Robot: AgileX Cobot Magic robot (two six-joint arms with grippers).
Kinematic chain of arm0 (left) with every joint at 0, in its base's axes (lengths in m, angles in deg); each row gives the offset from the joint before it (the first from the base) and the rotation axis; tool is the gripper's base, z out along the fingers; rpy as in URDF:
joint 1: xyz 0 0 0.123 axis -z
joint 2: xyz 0 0 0 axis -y
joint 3: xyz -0.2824 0 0.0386 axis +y
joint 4: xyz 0.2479 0 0.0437 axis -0.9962 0 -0.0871
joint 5: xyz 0 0 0 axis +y
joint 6: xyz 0.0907 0 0.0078 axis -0.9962 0 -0.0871
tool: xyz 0 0 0 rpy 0 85 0
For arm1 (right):
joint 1: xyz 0 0 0.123 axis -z
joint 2: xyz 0 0 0 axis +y
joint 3: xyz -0.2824 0 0.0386 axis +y
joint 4: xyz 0.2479 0 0.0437 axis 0.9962 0 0.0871
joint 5: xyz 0 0 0 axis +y
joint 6: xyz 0.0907 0 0.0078 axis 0.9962 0 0.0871
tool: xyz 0 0 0 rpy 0 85 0
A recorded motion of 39 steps. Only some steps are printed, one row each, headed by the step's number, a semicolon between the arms.
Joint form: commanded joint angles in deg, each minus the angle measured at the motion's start. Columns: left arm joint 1, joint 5, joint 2, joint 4, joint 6, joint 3; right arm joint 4, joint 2, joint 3, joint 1, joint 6, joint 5.
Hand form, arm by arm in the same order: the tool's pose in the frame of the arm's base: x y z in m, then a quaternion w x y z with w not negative. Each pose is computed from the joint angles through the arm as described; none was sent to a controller.
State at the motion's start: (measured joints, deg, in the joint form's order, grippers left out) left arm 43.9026 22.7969 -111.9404 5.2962 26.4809 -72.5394; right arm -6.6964 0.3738 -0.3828 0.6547 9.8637 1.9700
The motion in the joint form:
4: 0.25 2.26 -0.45 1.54 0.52 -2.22; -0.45 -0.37 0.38 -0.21 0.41 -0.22
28: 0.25 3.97 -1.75 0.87 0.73 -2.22; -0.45 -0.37 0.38 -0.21 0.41 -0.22
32: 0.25 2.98 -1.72 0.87 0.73 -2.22; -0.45 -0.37 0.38 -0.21 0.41 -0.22
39: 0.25 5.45 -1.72 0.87 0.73 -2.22; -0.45 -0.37 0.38 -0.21 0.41 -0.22
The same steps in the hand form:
4: 0.2945 -0.2924 0.1759 0.20306 0.09862 0.95477 -0.19353; 0.0564 -0.0008 0.2104 0.72678 0.02280 0.68631 0.01573
28: 0.2937 -0.2913 0.1651 0.18440 0.10241 0.96149 -0.17620; 0.0564 -0.0008 0.2104 0.72678 0.02280 0.68631 0.01573
32: 0.2948 -0.2922 0.1660 0.19158 0.10178 0.95927 -0.18094; 0.0564 -0.0008 0.2104 0.72678 0.02280 0.68631 0.01573
39: 0.2921 -0.2900 0.1642 0.17415 0.10334 0.96450 -0.16949; 0.0564 -0.0008 0.2104 0.72678 0.02280 0.68631 0.01573

